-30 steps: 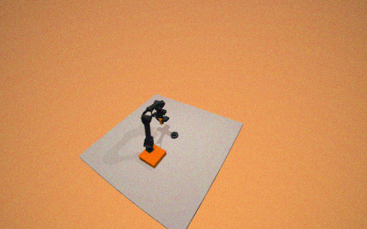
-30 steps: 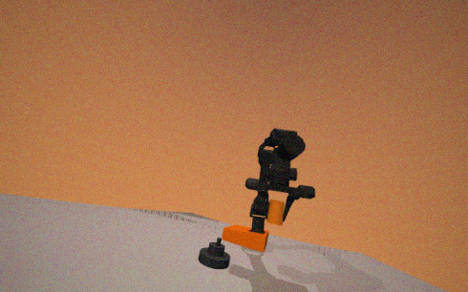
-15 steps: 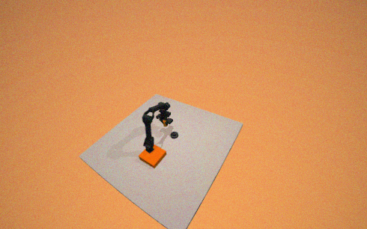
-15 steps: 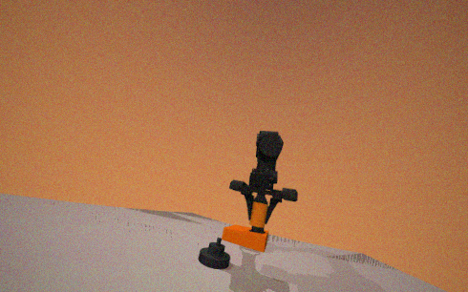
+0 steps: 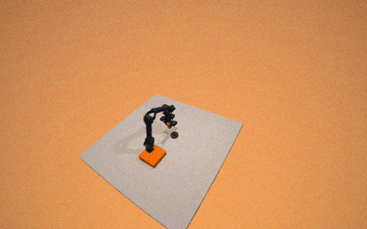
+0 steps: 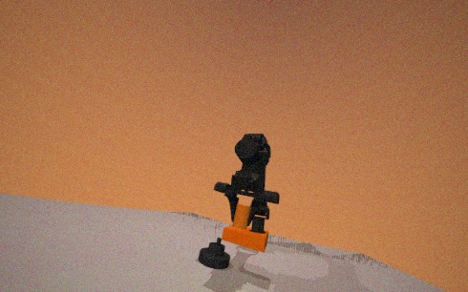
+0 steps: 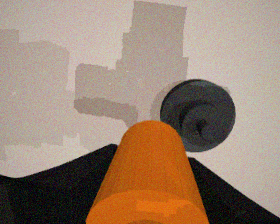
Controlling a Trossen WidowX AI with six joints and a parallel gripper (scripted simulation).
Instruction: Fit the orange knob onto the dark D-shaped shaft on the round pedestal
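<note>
My gripper tip is 1 cm short of the round pedestal, 5 cm to the left of it and 8 cm above it. Also, from my gripper tip: orange knob: 2 cm above.
</note>
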